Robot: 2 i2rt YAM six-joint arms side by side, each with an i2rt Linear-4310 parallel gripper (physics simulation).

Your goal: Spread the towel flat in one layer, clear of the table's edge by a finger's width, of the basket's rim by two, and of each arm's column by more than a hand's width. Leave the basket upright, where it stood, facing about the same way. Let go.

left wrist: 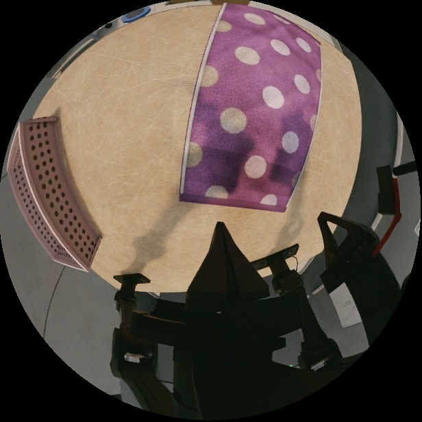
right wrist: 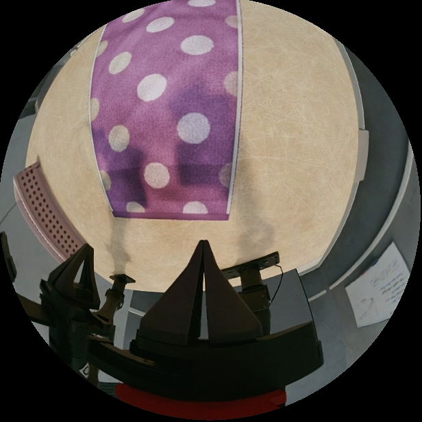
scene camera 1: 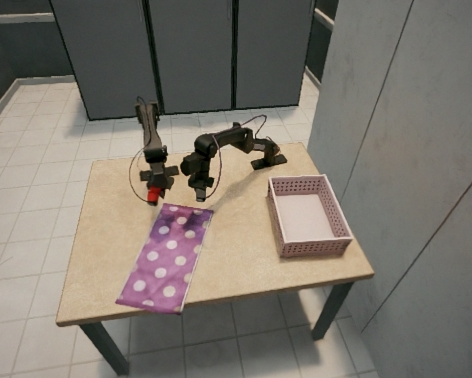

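Observation:
A purple towel with pale dots lies as a long strip on the table. Faint ripples show on it; its number of layers cannot be told. Its front right corner reaches past the table's front edge. My left gripper and my right gripper are both shut and empty, raised just behind the towel's back end and apart from it. A pink basket stands upright and empty at the right of the table, well apart from the towel.
The left arm's base stands at the back right of the table, behind the basket. The right arm's base stands at the back left, partly hidden by its arm. Bare tabletop lies between towel and basket. A grey wall rises at the right.

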